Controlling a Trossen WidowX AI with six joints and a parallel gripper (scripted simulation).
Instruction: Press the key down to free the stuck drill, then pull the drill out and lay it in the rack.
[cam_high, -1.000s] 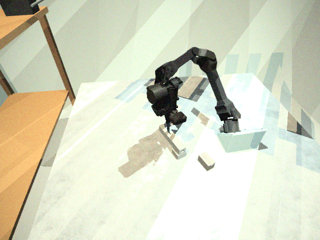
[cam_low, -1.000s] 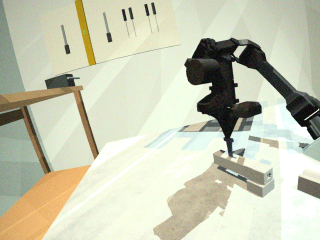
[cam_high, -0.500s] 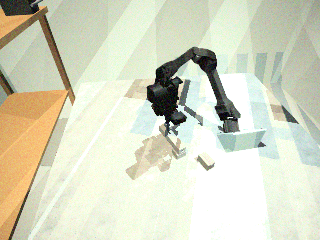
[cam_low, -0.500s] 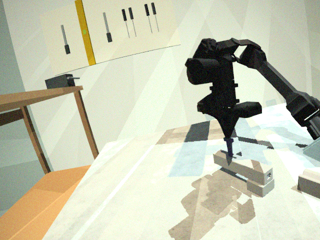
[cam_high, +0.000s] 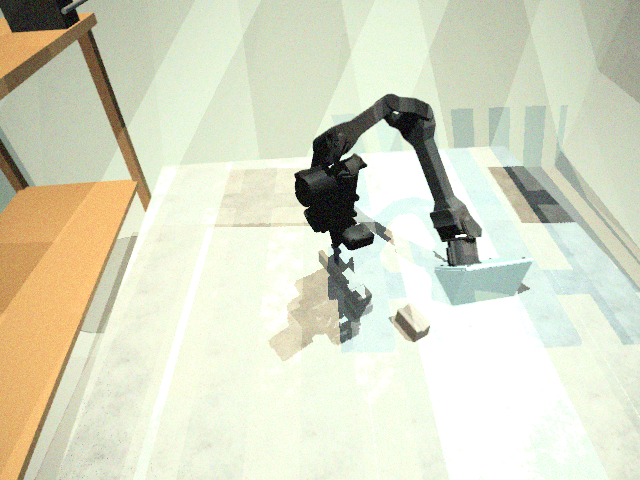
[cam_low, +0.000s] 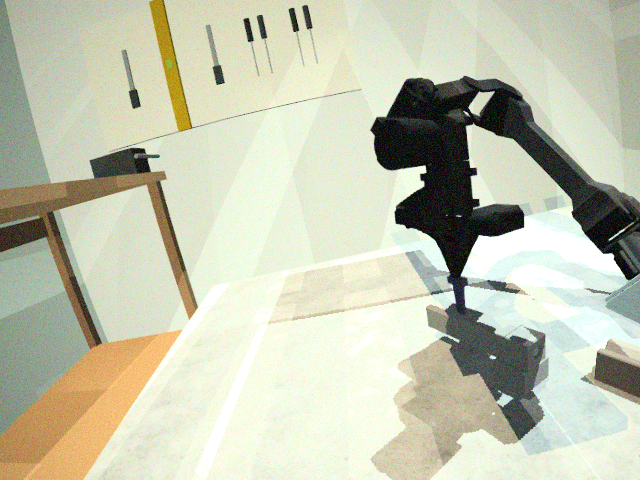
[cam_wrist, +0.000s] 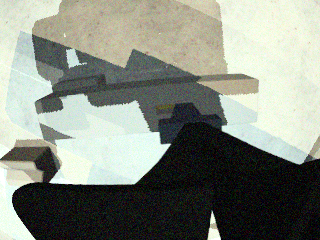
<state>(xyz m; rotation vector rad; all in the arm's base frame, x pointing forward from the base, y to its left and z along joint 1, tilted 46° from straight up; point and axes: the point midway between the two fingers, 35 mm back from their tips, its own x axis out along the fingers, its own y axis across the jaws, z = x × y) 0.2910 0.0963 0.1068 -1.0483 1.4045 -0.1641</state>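
The blue key lies 3 cm below my gripper tip. Round my gripper tip: fixture block (2 cm behind, 3 cm to the left, 8 cm below); drill (3 cm behind, 5 cm to the left, 7 cm below); rack (17 cm behind, 14 cm to the left, 10 cm below).
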